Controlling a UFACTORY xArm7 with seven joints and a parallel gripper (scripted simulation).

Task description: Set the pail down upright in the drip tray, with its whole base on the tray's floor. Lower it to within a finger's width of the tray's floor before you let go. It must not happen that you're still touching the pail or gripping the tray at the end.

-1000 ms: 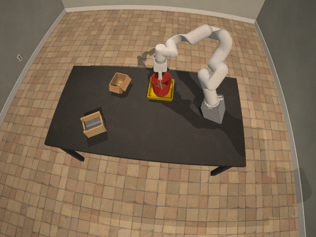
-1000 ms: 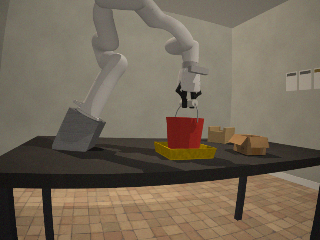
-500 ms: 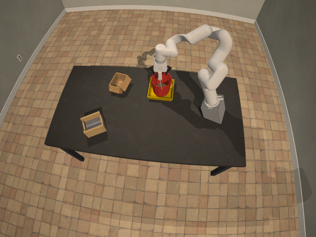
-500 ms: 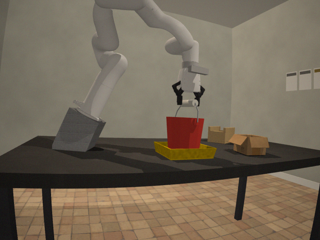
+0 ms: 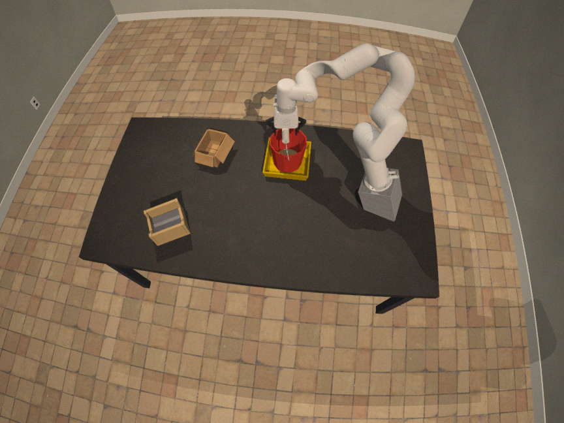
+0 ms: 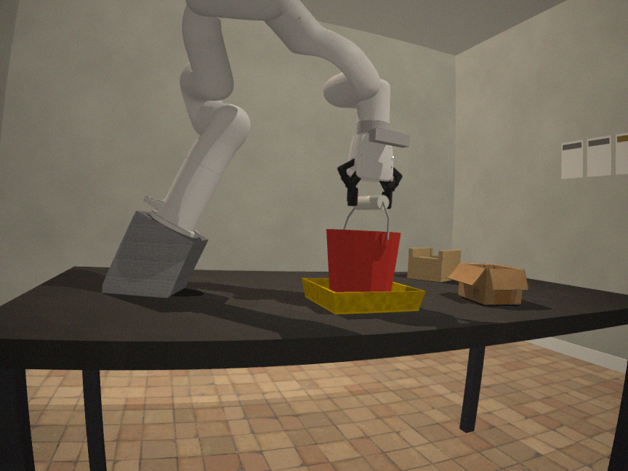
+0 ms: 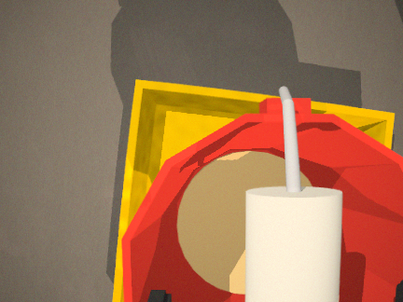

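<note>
Right now the pail handle is 30 mm below my hand. Round my hand: yellow drip tray (220 mm below, 10 mm behind); red pail (90 mm below, 10 mm behind); cardboard box (360 mm ahead, 190 mm below, 20 mm to the right).
</note>
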